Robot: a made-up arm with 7 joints. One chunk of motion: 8 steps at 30 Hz.
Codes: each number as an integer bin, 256 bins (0 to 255) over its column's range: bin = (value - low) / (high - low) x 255, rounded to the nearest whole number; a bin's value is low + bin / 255 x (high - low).
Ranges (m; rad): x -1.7..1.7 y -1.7..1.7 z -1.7..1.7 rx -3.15..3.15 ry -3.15..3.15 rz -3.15..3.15
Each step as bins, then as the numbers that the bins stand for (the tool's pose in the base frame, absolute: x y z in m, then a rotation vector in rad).
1 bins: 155 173 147 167 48 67
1 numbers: 0.3667 0.6067 0.2600 0.9759 -1.9641 -1.4947
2 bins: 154 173 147 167 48 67
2 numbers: 0.3533 0.6067 0.2600 0.9759 -1.9641 -1.4947
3 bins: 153 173 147 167 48 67
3 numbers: 0.3400 0.6067 0.2600 0.9759 -1.9641 -1.4947
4 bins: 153 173 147 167 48 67
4 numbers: 0.3400 0.6067 0.2600 0.9759 -1.9641 -1.4947
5 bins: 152 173 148 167 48 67
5 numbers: 0.3267 0.6067 0.2733 0.9759 -1.9641 -1.4947
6 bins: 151 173 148 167 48 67
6 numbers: 0.3133 0.6067 0.2733 0.9759 -1.9641 -1.4947
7 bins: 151 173 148 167 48 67
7 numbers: 0.3133 0.6067 0.2733 0.9759 -1.9641 -1.4947
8 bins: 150 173 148 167 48 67
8 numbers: 0.3000 0.6067 0.2733 0.9759 -1.9641 -1.4947
